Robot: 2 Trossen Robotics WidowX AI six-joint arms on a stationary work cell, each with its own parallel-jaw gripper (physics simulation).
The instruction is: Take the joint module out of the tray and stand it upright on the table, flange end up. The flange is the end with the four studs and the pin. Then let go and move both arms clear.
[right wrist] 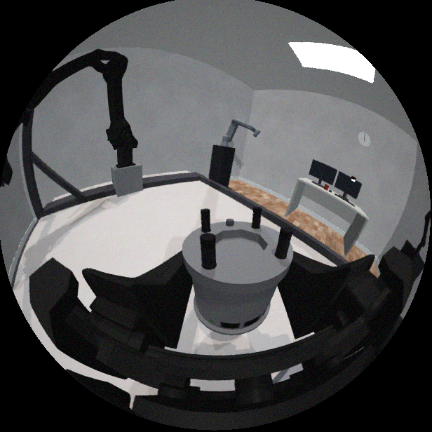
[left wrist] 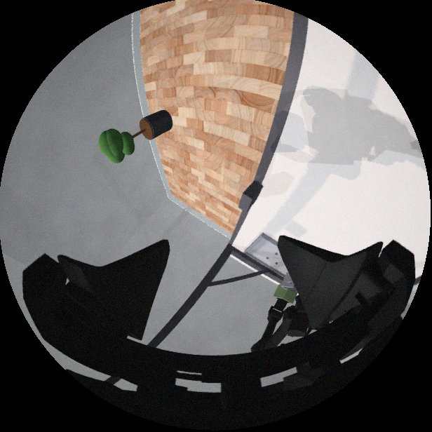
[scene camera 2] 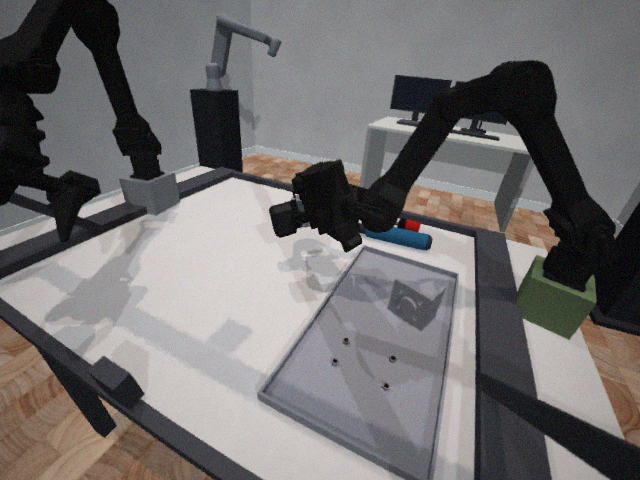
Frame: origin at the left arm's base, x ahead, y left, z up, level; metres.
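Seen in the pictures: left gripper, between the fingertips: [scene camera 2: 24, 236]; right gripper, between the fingertips: [scene camera 2: 303, 202]; left arm's base, origin of its link: [scene camera 2: 147, 175]; right arm's base, origin of its link: [scene camera 2: 563, 276].
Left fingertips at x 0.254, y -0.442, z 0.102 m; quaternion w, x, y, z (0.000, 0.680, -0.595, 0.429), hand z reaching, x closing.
Offsets run from my left fingertips to a thing's top centre. "pt": to the spot under its first point. Level surfaces: height alone.
The joint module [right wrist: 235, 302] is a grey cylinder with four black studs and a small pin on its flange end, which faces up in the right wrist view. My right gripper [scene camera 2: 317, 224] [right wrist: 232, 247] is shut on its sides and holds it above the table, beyond the far left corner of the tray. In scene camera 2 the module is mostly hidden by the gripper. The grey tray @[0.429 m ahead, 0.197 m left, 0.178 m down] [scene camera 2: 330, 403] [left wrist: 259, 248] lies at the right of the table @[0.194 m down] [scene camera 2: 206, 268]. My left gripper [scene camera 2: 64, 206] [left wrist: 224, 244] is open and empty, over the left edge of the table.
A bracket @[0.474 m ahead, 0.236 m left, 0.120 m down] [scene camera 2: 410, 307] and several small round fittings are in the tray. A blue-handled tool @[pt 0.441 m ahead, 0.471 m left, 0.166 m down] [scene camera 2: 398, 237] and a red one @[0.449 m ahead, 0.567 m left, 0.159 m down] [scene camera 2: 412, 225] lie behind it, near the right gripper. A dark block @[0.117 m ahead, 0.041 m right, 0.136 m down] [scene camera 2: 116, 379] sits on the near table edge. Raised dark rails border the table.
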